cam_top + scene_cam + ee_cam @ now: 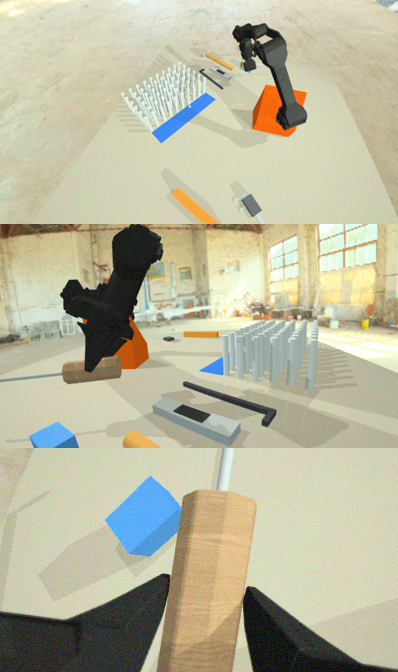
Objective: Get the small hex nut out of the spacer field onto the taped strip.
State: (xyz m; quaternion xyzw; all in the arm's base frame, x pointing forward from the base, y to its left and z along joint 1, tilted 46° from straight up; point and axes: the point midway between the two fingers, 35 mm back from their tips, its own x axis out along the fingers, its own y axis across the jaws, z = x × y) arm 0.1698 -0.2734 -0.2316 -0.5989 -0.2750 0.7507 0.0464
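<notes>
The blue cube lies 90 mm to the right of my gripper tip, 80 mm below it and 20 mm behind it. From my gripper tip the other things lie so: orange bar 790 mm to the left, 140 mm ahead, 80 mm below; then blue taped strip 380 mm to the left, 300 mm ahead, 100 mm below; then grey block 160 mm ahead, 90 mm below.
</notes>
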